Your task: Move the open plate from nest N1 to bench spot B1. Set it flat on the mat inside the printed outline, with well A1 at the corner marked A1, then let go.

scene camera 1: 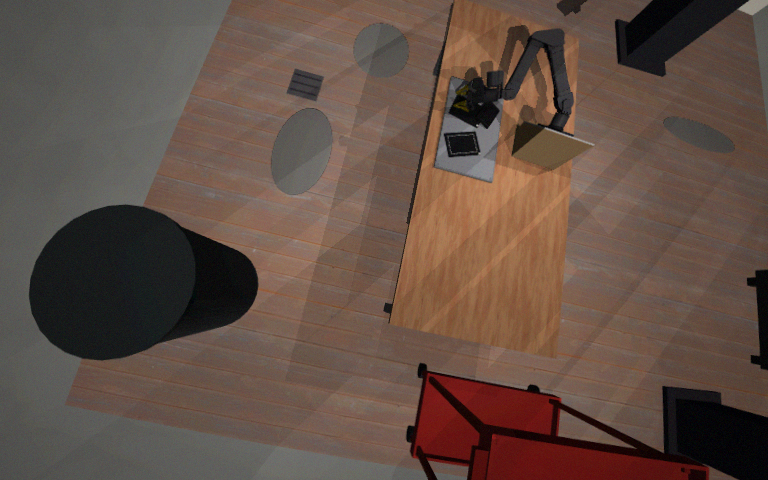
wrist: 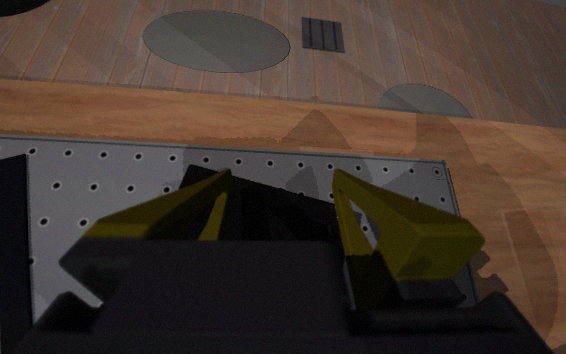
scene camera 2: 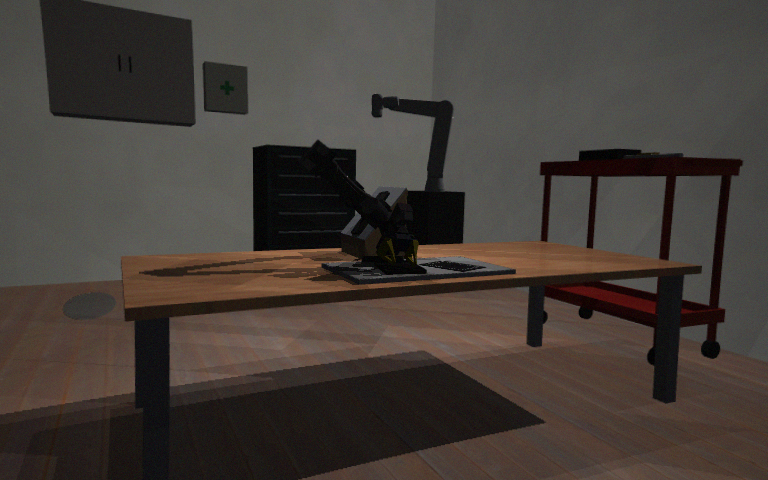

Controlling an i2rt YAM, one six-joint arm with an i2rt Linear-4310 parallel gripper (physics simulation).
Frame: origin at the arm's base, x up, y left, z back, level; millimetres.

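Seen in the pictures: gripper, between the fingertips: [scene camera 1: 454, 99] [wrist: 282, 177] [scene camera 2: 405, 265]; arm's base, origin of its link: [scene camera 1: 554, 130].
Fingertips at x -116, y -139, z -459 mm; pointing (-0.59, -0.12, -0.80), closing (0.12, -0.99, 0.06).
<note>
Offsets run from my fingertips to a thing's top centre. "spot": to the spot under its first point. Level surfaces: height alone.
The plate {dz +80, dx -9, dy +31 mm} [scene camera 1: 467, 117] [scene camera 2: 407, 270] [wrist: 295, 215] shows as a very dark, low shape at nest N1 on the grey perforated board [scene camera 1: 472, 171] [scene camera 2: 501, 270] [wrist: 112, 170]; plate and nest blend together and the wells cannot be made out. My gripper [scene camera 1: 461, 97] [scene camera 2: 400, 261] [wrist: 282, 177] is low over it, its yellow fingers partly closed but wide apart, one on each side of the dark middle. No firm contact can be seen; the shadow and gripper body hide much of the plate. The black mat of spot B1 {spot: dz +71, dx -25, dy +222 mm} [scene camera 1: 462, 144] [scene camera 2: 453, 265] [wrist: 12, 225] lies beside it with a pale outline; its A1 mark is unreadable.
The board lies on a wooden table {dx -40 mm} [scene camera 1: 487, 254] [scene camera 2: 566, 257] [wrist: 125, 112]. A tan panel [scene camera 1: 552, 148] stands near the arm's base. A red cart [scene camera 1: 492, 396] [scene camera 2: 640, 167] is beyond the table's end. Another robot arm [scene camera 2: 440, 135] stands on a black cabinet behind.
</note>
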